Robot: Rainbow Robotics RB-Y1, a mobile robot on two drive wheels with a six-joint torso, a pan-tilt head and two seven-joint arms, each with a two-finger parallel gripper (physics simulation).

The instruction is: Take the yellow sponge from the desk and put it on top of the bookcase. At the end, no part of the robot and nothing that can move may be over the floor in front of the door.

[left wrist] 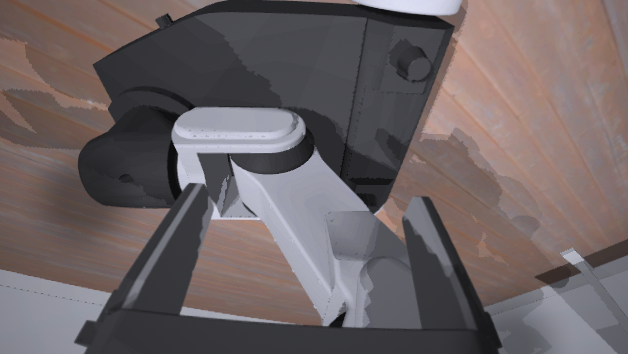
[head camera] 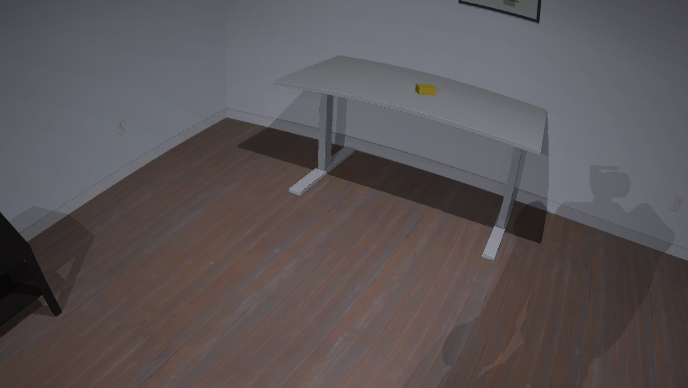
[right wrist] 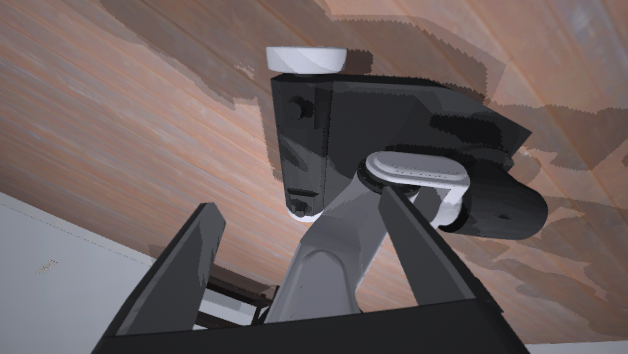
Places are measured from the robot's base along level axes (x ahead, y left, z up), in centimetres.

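Pixels of known places: left gripper, between the fingertips: (left wrist: 308, 202); right gripper, between the fingertips: (right wrist: 301, 204).
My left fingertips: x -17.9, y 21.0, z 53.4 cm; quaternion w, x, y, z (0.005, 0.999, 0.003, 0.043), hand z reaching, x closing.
Behind a point stands the place of what it marks.
The yellow sponge (head camera: 426, 90) {x 211.3, y -64.1, z 74.9 cm} lies on the grey-white desk (head camera: 370, 75) {x 243.1, y -37.7, z 72.0 cm}, right of the middle of its top, in the head view. The desk stands by the wall, across the floor from me. My left gripper (left wrist: 308, 202) {x -17.9, y 21.0, z 53.4 cm} is open and empty in the left wrist view, with my own arm and dark base behind its fingers. My right gripper (right wrist: 301, 204) {x -8.7, y -21.3, z 54.5 cm} is open and empty in the right wrist view, also over my own arm and base. Both grippers are far from the sponge. The bookcase and the door do not show in the head view.
Part of a black low table (head camera: 15, 245) {x 107.4, y 142.2, z 45.1 cm} stands at the left edge of the head view. The desk's feet (head camera: 307, 182) reach out over the wooden floor (head camera: 280, 280) {x 148.3, y 11.9, z 0.0 cm}. A framed picture (head camera: 500, 9) {x 233.7, y -116.6, z 130.7 cm} hangs on the wall above the desk. My shadow falls at the right.
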